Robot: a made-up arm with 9 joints. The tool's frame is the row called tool.
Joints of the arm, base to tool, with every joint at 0 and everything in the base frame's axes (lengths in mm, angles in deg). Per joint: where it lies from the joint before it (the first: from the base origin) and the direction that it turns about. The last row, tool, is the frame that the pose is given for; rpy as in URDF.
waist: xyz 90.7 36.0 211.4 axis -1 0 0
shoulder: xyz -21.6 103.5 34.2 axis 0 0 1
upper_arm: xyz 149.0 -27.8 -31.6 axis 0 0 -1
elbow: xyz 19.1 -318.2 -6.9 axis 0 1 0
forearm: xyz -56.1 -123.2 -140.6 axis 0 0 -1
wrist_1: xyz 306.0 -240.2 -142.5 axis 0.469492 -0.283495 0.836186
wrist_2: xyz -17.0 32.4 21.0 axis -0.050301 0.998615 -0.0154
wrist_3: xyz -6.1 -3.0 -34.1 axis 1 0 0
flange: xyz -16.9 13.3 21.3 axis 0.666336 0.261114 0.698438
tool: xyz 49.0 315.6 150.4 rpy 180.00 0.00 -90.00
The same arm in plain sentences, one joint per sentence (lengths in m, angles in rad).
The arm has nine revolute joints in a row. What follows holds with every joint at zero, and every direction is one of the base frame's.
The first joint sits 0.0907 m along +x and 0.036 m along +y and 0.2114 m along +z from the base frame's origin and turns about -x.
The second joint sits 0.0216 m along -x and 0.1035 m along +y and 0.0342 m along +z from the first joint and turns about +z.
The third joint sits 0.149 m along +x and 0.0278 m along -y and 0.0316 m along -z from the second joint and turns about -z.
The fourth joint sits 0.0191 m along +x and 0.3182 m along -y and 0.0069 m along -z from the third joint and turns about +y.
The fifth joint sits 0.0561 m along -x and 0.1232 m along -y and 0.1406 m along -z from the fourth joint and turns about -z.
The sixth joint sits 0.306 m along +x and 0.2402 m along -y and 0.1425 m along -z from the fifth joint and turns about the direction (0.469492, -0.283495, 0.836186).
The seventh joint sits 0.017 m along -x and 0.0324 m along +y and 0.021 m along +z from the sixth joint and turns about the direction (-0.050301, 0.998615, -0.0154).
The eighth joint sits 0.0061 m along -x and 0.003 m along -y and 0.0341 m along -z from the seventh joint and turns about +x.
The ninth joint sits 0.0169 m along -x and 0.0133 m along +y and 0.0213 m along +z from the eighth joint and turns about the direction (0.666336, 0.261114, 0.698438).
The tool frame, which is the frame that the pose is given for, sits 0.049 m along +x and 0.3156 m along +y and 0.1504 m along +z from the ninth joint; its axes are the base frame's turned by roll 3.1416, pitch 0 and yaw -1.5708 rad (as in URDF: about the fixed x, then y, then z).

